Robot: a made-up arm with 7 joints. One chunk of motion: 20 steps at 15 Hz.
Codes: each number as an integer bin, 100 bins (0 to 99) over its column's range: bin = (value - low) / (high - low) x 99, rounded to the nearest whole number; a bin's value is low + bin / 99 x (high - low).
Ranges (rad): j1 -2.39..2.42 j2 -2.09..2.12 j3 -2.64..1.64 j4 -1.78..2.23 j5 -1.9..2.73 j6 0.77..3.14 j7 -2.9..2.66
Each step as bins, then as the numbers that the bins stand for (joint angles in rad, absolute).
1 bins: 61 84 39 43 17 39 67
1 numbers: 0.5737 1.4821 -0.9539 -0.0383 -1.1049 1.7036 0.8628
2 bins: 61 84 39 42 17 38 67
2 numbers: 0.5737 1.4821 -0.9539 -0.0788 -1.1049 1.6797 0.8628
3 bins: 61 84 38 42 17 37 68
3 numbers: 0.5737 1.4821 -0.9972 -0.0788 -1.1049 1.6558 0.9190
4 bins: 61 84 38 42 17 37 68
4 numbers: 0.5737 1.4821 -0.9972 -0.0788 -1.1049 1.6558 0.9190
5 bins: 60 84 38 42 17 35 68
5 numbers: 0.5252 1.4821 -0.9972 -0.0788 -1.1049 1.6079 0.9190
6 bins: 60 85 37 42 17 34 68
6 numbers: 0.5252 1.5246 -1.0404 -0.0788 -1.1049 1.5839 0.9190
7 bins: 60 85 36 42 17 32 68
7 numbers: 0.5252 1.5246 -1.0836 -0.0788 -1.1049 1.5361 0.9190
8 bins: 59 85 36 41 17 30 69
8 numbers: 0.4766 1.5246 -1.0836 -0.1193 -1.1049 1.4882 0.9752
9 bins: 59 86 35 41 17 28 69
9 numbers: 0.4766 1.5672 -1.1269 -0.1193 -1.1049 1.4403 0.9752
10 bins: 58 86 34 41 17 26 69
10 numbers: 0.4280 1.5672 -1.1701 -0.1193 -1.1049 1.3924 0.9752
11 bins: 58 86 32 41 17 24 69
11 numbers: 0.4280 1.5672 -1.2566 -0.1193 -1.1049 1.3445 0.9752
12 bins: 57 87 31 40 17 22 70
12 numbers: 0.3794 1.6097 -1.2998 -0.1598 -1.1049 1.2967 1.0313
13 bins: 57 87 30 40 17 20 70
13 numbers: 0.3794 1.6097 -1.3430 -0.1598 -1.1049 1.2488 1.0313
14 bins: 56 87 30 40 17 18 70
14 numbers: 0.3308 1.6097 -1.3430 -0.1598 -1.1049 1.2009 1.0313
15 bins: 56 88 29 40 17 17 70
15 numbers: 0.3308 1.6522 -1.3863 -0.1598 -1.1049 1.1770 1.0313
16 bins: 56 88 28 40 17 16 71
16 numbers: 0.3308 1.6522 -1.4295 -0.1598 -1.1049 1.1530 1.0875
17 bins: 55 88 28 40 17 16 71
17 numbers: 0.2822 1.6522 -1.4295 -0.1598 -1.1049 1.1530 1.0875
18 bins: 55 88 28 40 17 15 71
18 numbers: 0.2822 1.6522 -1.4295 -0.1598 -1.1049 1.1291 1.0875
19 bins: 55 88 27 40 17 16 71
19 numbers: 0.2822 1.6522 -1.4727 -0.1598 -1.1049 1.1530 1.0875
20 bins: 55 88 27 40 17 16 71
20 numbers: 0.2822 1.6522 -1.4727 -0.1598 -1.1049 1.1530 1.0875
